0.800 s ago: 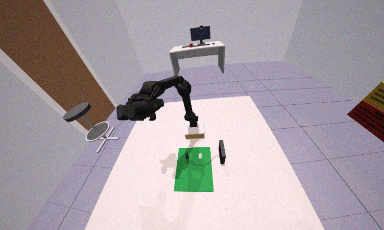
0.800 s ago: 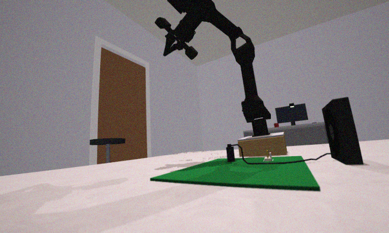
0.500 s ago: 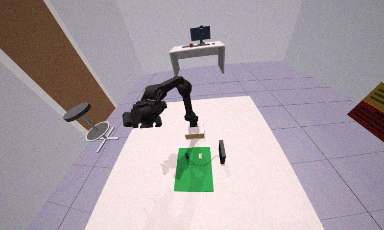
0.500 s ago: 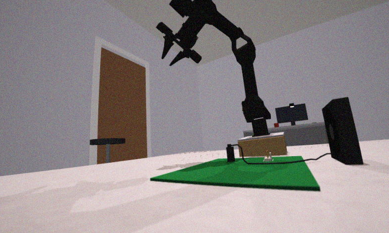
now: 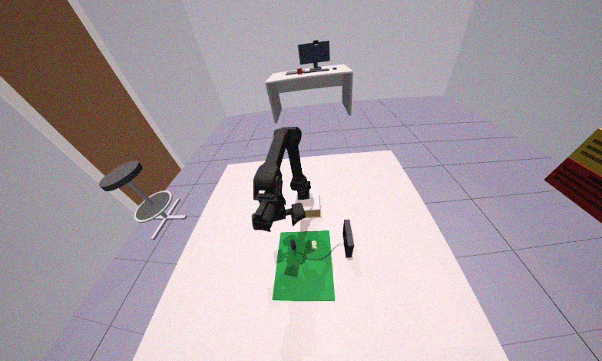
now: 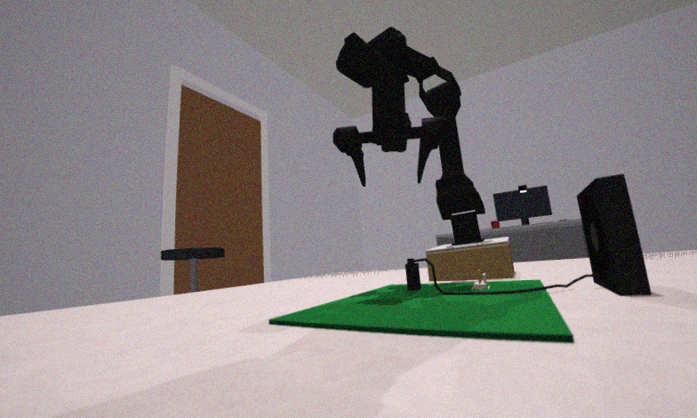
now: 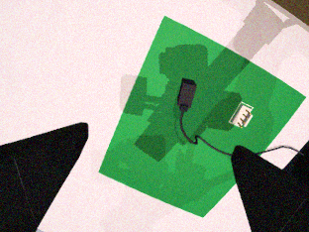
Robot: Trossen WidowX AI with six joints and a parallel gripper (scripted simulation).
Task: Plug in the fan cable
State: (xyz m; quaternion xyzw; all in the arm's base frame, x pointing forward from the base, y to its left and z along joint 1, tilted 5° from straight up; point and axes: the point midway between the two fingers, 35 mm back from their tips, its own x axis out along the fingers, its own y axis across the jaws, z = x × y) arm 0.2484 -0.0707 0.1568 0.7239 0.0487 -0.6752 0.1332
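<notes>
Now: the black plug 20 mm to the left of my gripper tip and 150 mm below it. The rest, counted from my gripper tip: pale four-pin header: 120 mm to the left, 170 mm below; then green board: 80 mm ahead, 70 mm to the left, 190 mm below; then black fan: 10 mm ahead, 260 mm to the left, 110 mm below.
</notes>
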